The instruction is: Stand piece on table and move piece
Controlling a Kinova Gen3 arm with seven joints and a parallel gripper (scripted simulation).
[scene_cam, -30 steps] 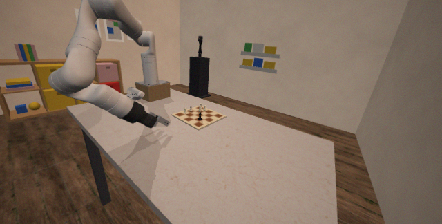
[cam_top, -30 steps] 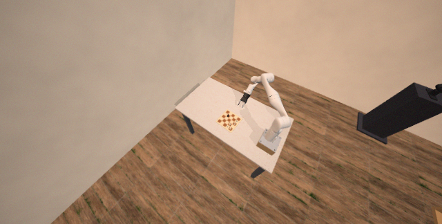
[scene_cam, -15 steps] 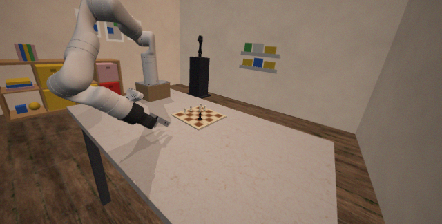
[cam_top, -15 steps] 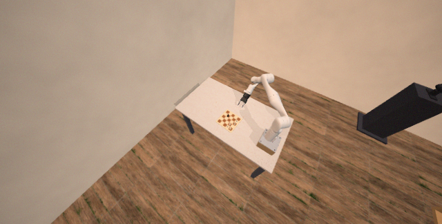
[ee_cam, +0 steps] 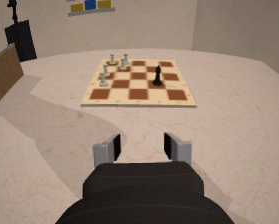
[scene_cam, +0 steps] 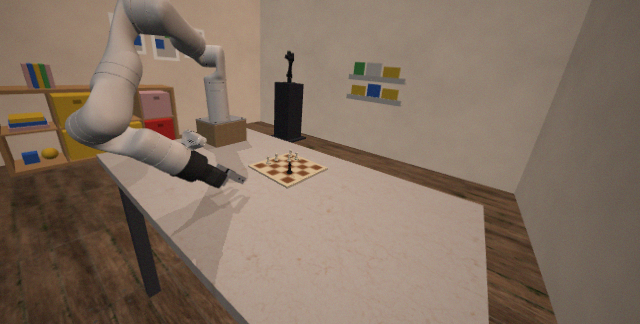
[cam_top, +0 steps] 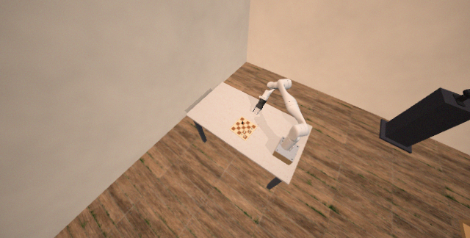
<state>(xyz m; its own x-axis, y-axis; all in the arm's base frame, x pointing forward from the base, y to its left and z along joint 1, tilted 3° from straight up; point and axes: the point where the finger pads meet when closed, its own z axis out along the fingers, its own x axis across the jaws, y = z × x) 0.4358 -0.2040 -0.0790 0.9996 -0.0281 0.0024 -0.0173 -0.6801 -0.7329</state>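
Now: hand 40 mm short of the black piece, 190 mm to the right of it and 20 mm above it. The rest, counted from my hand: chessboard (230 mm to the left, 40 mm below).
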